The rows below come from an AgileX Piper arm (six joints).
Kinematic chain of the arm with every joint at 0, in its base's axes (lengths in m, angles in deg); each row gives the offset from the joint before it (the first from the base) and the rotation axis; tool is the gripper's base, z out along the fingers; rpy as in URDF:
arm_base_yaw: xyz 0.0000 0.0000 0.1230 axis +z
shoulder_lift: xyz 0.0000 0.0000 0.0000 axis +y
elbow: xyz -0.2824 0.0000 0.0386 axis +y
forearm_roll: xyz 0.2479 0.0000 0.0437 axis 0.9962 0 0.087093
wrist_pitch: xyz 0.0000 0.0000 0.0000 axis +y
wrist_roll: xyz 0.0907 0.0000 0.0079 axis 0.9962 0 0.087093
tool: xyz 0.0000 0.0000 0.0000 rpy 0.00 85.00 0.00
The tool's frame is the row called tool.
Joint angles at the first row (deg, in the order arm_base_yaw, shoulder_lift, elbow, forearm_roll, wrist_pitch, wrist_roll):
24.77 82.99 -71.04 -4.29 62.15 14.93
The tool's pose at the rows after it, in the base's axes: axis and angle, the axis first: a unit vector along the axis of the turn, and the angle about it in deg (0 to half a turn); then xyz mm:
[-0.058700 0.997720 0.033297 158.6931 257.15 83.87 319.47]
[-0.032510 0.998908 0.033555 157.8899 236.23 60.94 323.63]
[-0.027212 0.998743 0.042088 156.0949 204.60 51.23 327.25]
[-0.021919 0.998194 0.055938 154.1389 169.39 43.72 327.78]
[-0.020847 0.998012 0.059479 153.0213 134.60 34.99 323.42]
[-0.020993 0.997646 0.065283 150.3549 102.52 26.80 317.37]
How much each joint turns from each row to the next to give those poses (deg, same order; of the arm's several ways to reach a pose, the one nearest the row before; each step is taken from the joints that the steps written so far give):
-6.05 -3.72 2.57 2.09 0.51 -2.30
-3.78 -5.61 4.14 0.78 0.62 -1.03
-0.61 -7.33 5.02 0.72 0.32 -0.22
0.00 -8.18 5.24 1.01 0.68 0.36
0.00 -8.14 4.96 0.10 2.01 0.12
0.00 -8.42 4.56 0.00 1.12 0.00

